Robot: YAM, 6 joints.
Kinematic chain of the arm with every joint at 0, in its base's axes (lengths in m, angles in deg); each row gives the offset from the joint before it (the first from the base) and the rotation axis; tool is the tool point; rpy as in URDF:
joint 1: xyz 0 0 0.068 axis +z
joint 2: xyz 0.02 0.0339 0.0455 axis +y
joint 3: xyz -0.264 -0.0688 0 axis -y
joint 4: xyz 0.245 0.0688 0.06 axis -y
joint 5: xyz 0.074 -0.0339 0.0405 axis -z
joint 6: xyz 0.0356 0 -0.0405 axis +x
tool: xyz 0 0 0 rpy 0 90 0
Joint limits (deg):
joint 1: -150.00..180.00
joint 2: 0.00..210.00
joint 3: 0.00..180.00
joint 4: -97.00..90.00
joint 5: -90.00..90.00
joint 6: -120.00..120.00
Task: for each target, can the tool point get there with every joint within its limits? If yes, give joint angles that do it. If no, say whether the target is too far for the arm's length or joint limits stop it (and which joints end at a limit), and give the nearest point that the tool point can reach.
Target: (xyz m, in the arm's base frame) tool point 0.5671 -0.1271 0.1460
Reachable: yes | joints -9.73 164.93 160.10 -48.39 55.77 -57.80
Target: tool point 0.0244 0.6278 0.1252
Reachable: yes | joints 87.19 170.16 141.48 45.51 -10.37 21.80
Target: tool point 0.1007 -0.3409 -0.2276
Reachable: yes | joints -77.36 180.18 94.38 -8.24 -41.70 65.53
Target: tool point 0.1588 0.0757 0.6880
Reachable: yes | joints 36.54 104.43 158.66 40.92 71.46 63.97
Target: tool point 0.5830 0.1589 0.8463
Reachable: no: too far | nearest point 0.3957 0.1079 0.6028 | short by 0.311 m
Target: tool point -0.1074 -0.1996 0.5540
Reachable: yes | joints -125.21 78.87 85.19 72.34 -50.20 22.90
